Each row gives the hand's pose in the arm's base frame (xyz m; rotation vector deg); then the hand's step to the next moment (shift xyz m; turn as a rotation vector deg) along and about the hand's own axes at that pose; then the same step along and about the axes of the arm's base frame.
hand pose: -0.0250 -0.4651 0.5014 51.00 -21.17 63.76
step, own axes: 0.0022 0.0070 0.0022 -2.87 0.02 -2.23
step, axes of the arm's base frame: -0.0049 0.0007 0.0058 -1.61 -0.04 -3.26
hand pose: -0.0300 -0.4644 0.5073 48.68 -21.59 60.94
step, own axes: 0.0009 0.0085 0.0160 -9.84 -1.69 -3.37
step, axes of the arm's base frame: -0.0052 -0.0098 0.0144 -3.46 -3.78 -9.21
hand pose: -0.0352 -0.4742 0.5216 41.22 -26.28 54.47
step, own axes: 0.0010 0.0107 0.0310 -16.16 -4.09 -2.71
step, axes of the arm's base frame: -0.0101 -0.0180 0.0255 -4.69 -8.77 -13.65
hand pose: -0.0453 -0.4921 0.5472 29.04 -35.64 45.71
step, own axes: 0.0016 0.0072 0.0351 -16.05 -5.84 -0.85
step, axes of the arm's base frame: -0.0158 -0.0169 0.0274 -3.86 -10.93 -12.57
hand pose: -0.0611 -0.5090 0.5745 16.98 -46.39 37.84
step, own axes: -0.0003 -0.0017 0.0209 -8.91 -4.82 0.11
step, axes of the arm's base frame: -0.0110 -0.0115 0.0136 -1.45 -7.56 -6.59
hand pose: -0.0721 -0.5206 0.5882 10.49 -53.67 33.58
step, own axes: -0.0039 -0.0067 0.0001 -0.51 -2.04 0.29
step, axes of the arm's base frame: 0.0018 -0.0071 -0.0024 0.68 -2.01 -0.03
